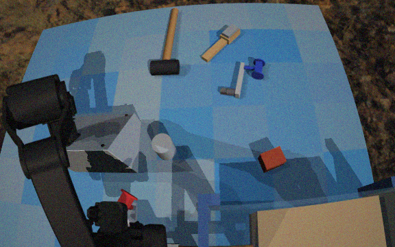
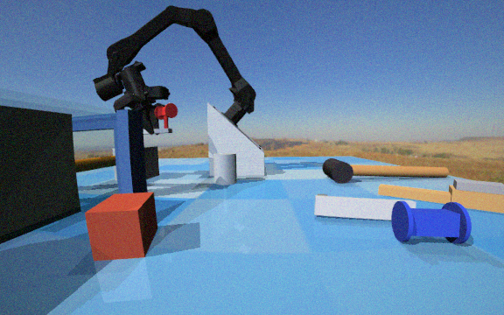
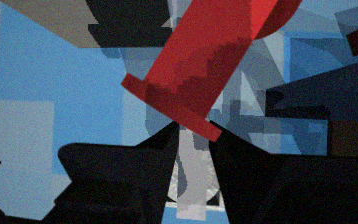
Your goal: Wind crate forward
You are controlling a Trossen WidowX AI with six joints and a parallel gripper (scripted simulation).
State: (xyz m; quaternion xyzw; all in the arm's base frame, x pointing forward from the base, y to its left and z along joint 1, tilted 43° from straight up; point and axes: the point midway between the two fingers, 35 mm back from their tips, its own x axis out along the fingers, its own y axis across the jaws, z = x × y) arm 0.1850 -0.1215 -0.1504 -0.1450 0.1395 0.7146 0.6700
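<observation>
The red grip lies 50 mm above my gripper tip and 30 mm to the left of it. The rest, counted from my gripper tip: crank with blue grip (450 mm to the left, 270 mm ahead, 110 mm below); then frame (160 mm ahead, 60 mm to the right, 20 mm below); then winch (90 mm below, 80 mm to the right, 10 mm behind).
</observation>
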